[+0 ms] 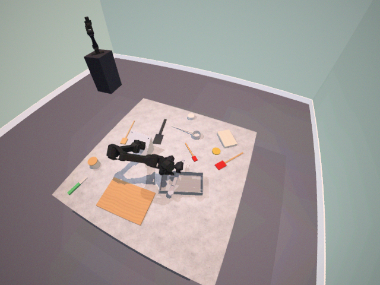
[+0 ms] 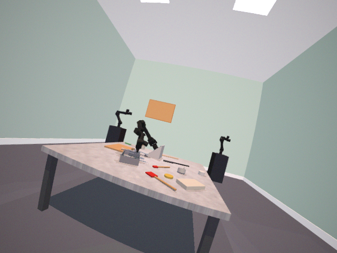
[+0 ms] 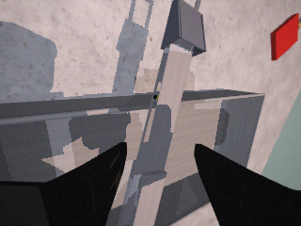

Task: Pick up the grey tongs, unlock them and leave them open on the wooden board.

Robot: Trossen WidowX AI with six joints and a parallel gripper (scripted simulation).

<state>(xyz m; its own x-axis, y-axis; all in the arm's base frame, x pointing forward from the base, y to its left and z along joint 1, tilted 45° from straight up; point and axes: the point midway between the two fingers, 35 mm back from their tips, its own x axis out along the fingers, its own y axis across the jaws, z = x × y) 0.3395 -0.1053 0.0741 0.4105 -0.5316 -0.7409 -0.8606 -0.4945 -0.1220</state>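
Now: gripper tip 5 cm short of the grey roasting tin, 5 cm above it and 4 cm to the left of it. Round my gripper tip: yellow disc (35 cm to the left, 21 cm ahead, 6 cm below); then wooden board (29 cm to the right, 28 cm behind, 7 cm below); then red spatula (33 cm ahead, 28 cm to the left, 7 cm below).
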